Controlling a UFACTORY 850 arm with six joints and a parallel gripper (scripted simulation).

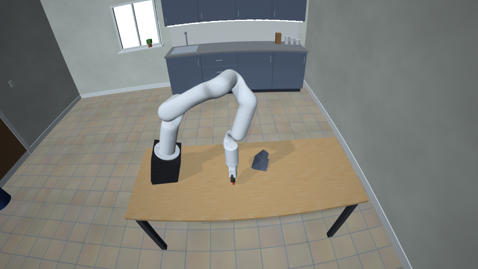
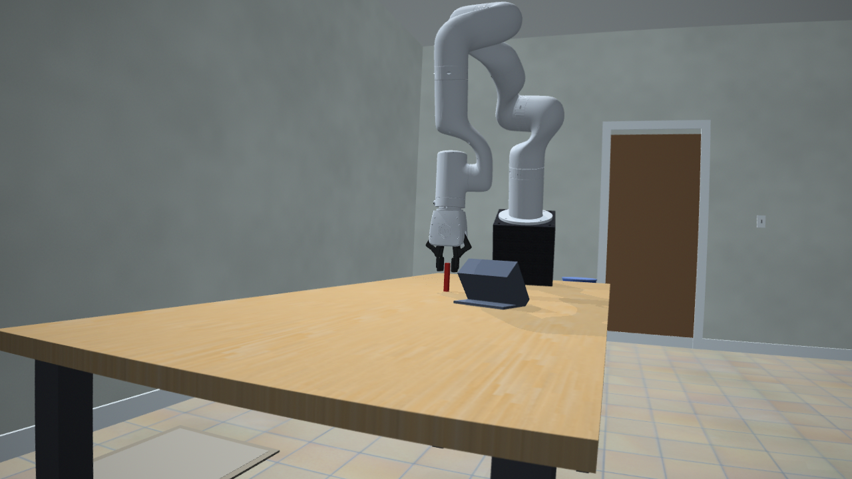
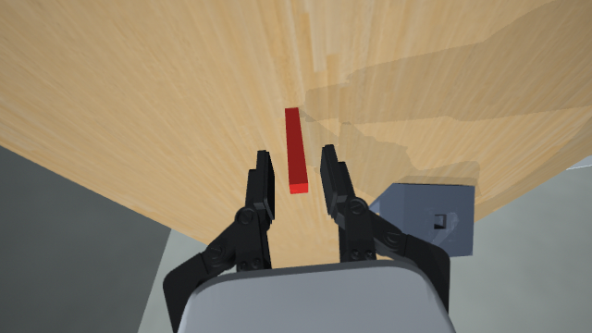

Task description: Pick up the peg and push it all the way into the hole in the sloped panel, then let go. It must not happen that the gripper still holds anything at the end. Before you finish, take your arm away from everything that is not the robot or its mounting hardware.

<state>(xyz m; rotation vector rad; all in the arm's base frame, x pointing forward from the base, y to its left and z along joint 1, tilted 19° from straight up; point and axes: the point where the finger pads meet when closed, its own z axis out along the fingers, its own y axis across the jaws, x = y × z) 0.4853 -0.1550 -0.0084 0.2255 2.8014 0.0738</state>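
My gripper is now 240 mm short of the flat panel foot, 170 mm to the right of it and 70 mm above it. The rest, counted from my hand: red peg (40 mm below).
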